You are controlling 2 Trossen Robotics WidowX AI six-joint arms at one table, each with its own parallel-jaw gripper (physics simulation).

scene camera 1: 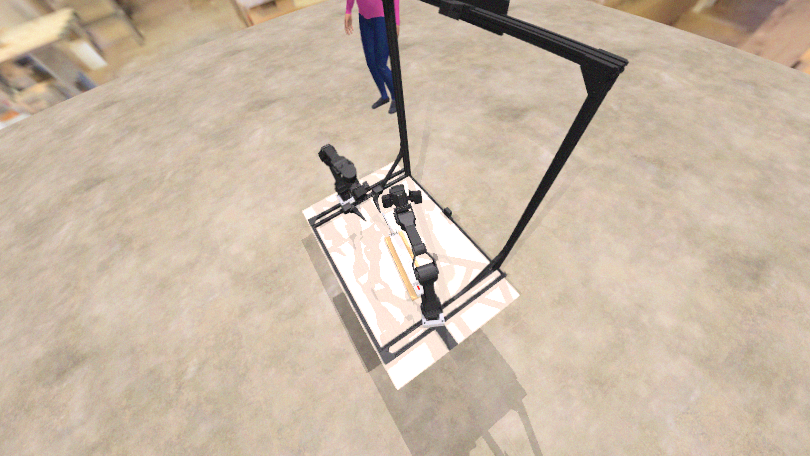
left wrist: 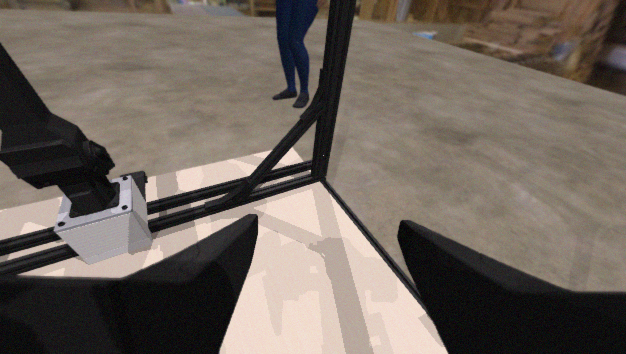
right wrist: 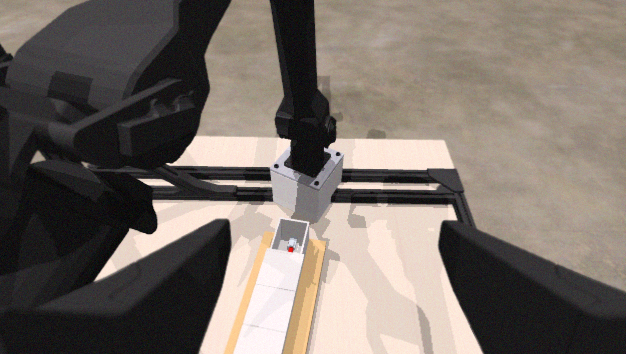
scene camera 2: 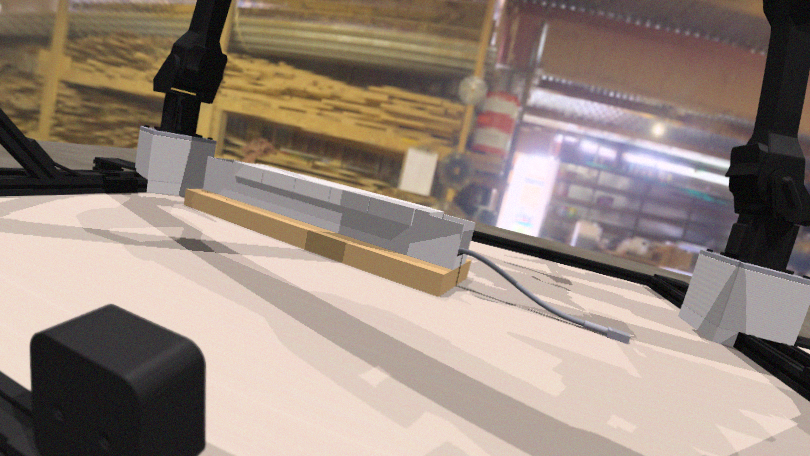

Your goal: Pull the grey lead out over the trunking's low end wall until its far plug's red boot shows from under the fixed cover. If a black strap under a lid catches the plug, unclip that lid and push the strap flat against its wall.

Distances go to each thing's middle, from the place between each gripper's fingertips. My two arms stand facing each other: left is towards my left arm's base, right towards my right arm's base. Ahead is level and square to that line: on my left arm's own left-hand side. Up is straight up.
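Trunking [scene camera 2: 424, 256]: 8 cm to the left of my right hand, 7 cm behind it, 42 cm below it. My left gripper: 14 cm short of the trunking, 20 cm to the right of it, 31 cm above it.
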